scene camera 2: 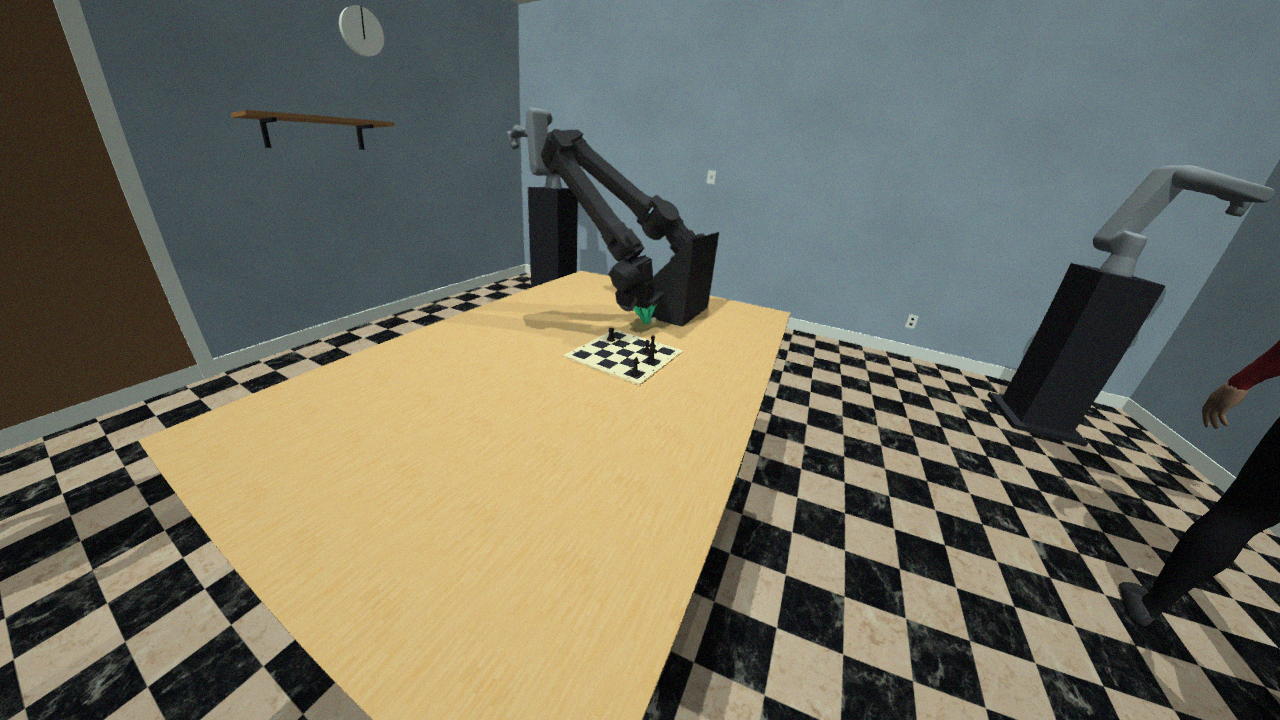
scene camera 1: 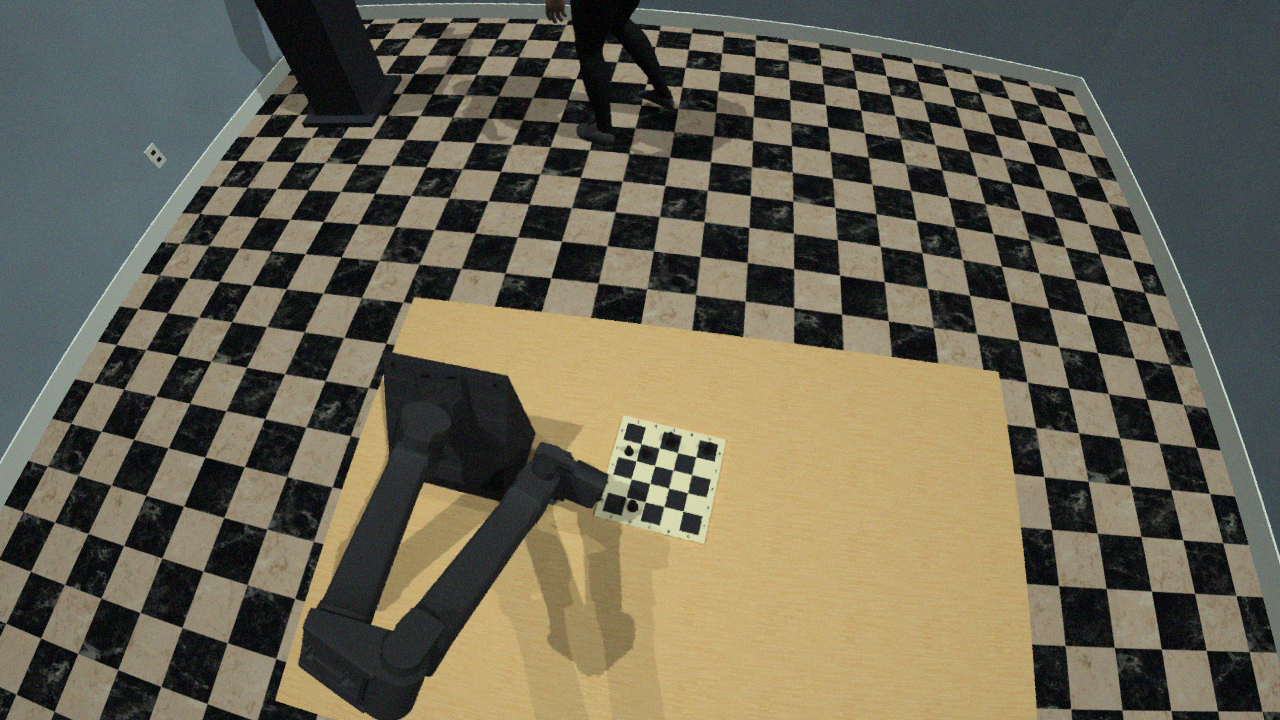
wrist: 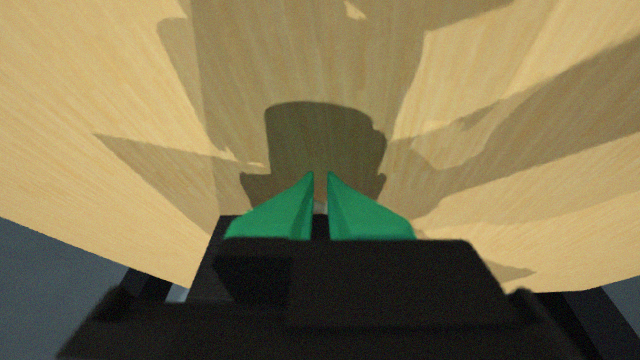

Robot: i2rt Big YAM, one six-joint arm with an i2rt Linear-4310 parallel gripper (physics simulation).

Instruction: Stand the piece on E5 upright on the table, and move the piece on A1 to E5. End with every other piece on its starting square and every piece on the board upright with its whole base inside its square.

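The chessboard lies on the table. Dark pieces stand on it: one near a corner by the arm, one towards the opposite side, and others, including one near the board's front corner in scene camera 2. The square labels are too small to read. My gripper is shut and empty, above the table on the robot-base side of the board. In the wrist view, a sliver of a pale piece shows beyond the finger gap; its pose is mostly hidden. The arm hides the fingers in scene camera 1.
The robot base stands at the table's edge, close behind the gripper. The folded arm reaches over the table beside the board. A person stands on the floor beyond the table.
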